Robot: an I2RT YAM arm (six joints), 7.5 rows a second.
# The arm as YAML. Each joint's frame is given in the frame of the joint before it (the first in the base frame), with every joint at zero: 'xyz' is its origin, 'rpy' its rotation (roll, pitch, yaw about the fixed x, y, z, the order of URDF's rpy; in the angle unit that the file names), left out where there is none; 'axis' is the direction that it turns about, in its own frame. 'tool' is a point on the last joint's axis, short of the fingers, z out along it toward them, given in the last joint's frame.
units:
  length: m
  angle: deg
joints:
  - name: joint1
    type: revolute
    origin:
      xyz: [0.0, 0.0, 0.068]
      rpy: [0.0, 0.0, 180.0]
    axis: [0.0, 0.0, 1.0]
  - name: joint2
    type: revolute
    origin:
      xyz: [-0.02, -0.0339, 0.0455]
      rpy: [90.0, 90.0, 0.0]
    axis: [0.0, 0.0, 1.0]
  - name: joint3
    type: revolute
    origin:
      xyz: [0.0, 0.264, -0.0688]
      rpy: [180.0, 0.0, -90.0]
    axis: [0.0, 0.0, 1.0]
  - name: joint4
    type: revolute
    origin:
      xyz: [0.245, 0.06, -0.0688]
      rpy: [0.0, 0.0, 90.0]
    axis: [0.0, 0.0, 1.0]
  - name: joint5
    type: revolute
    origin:
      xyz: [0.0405, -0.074, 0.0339]
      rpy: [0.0, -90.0, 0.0]
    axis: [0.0, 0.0, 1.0]
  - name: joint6
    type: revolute
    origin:
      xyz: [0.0, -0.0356, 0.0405]
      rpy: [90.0, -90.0, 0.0]
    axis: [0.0, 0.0, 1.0]
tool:
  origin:
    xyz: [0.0, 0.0, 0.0]
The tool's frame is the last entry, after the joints.
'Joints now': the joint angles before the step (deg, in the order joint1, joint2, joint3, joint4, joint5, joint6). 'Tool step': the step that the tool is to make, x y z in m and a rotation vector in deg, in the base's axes. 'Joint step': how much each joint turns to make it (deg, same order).
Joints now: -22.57 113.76 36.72 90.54 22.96 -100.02
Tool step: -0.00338 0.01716 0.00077 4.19 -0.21 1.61
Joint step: 2.68 -2.99 -2.47 -3.46 1.88 4.02
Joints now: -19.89 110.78 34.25 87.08 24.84 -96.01
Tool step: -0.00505 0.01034 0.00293 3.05 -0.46 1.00
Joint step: 1.51 -2.94 -1.94 -2.94 1.01 3.21
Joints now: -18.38 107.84 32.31 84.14 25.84 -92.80
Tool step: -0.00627 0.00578 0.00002 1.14 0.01 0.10
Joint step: 0.71 -1.58 -1.84 -0.59 0.76 1.10
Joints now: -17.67 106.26 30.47 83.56 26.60 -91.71
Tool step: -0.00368 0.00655 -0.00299 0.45 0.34 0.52
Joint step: 0.99 -0.30 -1.43 0.53 0.51 0.30
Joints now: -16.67 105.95 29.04 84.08 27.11 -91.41
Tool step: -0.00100 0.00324 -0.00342 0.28 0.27 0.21
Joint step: 0.56 0.47 -0.57 0.63 0.37 0.17
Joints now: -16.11 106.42 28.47 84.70 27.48 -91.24
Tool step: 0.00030 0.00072 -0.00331 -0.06 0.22 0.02
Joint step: 0.16 0.91 -0.08 0.87 0.12 -0.15
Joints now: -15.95 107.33 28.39 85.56 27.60 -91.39
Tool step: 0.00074 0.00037 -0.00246 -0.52 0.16 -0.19
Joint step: 0.13 0.97 0.09 1.18 0.25 -0.65
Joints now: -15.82 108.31 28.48 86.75 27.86 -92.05
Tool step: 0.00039 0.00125 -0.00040 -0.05 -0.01 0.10
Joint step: 0.26 0.15 -0.01 0.22 0.15 -0.07
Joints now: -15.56 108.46 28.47 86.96 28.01 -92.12
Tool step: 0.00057 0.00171 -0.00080 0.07 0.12 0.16
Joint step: 0.35 0.16 -0.01 0.03 0.20 0.01
